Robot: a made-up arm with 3 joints. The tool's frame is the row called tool.
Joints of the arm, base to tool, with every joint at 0 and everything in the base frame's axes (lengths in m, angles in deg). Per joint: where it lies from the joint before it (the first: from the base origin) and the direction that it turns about. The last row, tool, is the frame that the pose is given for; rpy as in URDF.
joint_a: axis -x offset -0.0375 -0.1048 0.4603
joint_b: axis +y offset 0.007 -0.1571 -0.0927
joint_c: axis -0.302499 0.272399 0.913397 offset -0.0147 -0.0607 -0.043
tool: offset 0.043 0.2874 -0.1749 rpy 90 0 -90
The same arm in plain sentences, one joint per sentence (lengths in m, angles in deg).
The arm has three revolute joints in a row. What follows holds with every joint at zero, and every direction is one of the base frame's. The first joint sits 0.0375 m along -x and 0.1048 m along -y and 0.4603 m along +z from the base frame's origin and rotates about -x. The second joint sits 0.007 m along +x and 0.1571 m along -y and 0.0927 m along -z from the first joint and rotates about +y. The third joint sits 0.0147 m along -x and 0.0607 m along -y and 0.043 m along -z from the second joint and rotates about the direction (-0.302499, 0.272399, 0.913397). The tool frame, which is the frame that the pose is given for, sits 0.043 m along +x and 0.2874 m along +y and 0.1749 m along -z from the third joint; its axes are the base frame's turned by roll 90, pitch 0 and yaw -90 deg (as in URDF: about the fixed x, then y, then z).
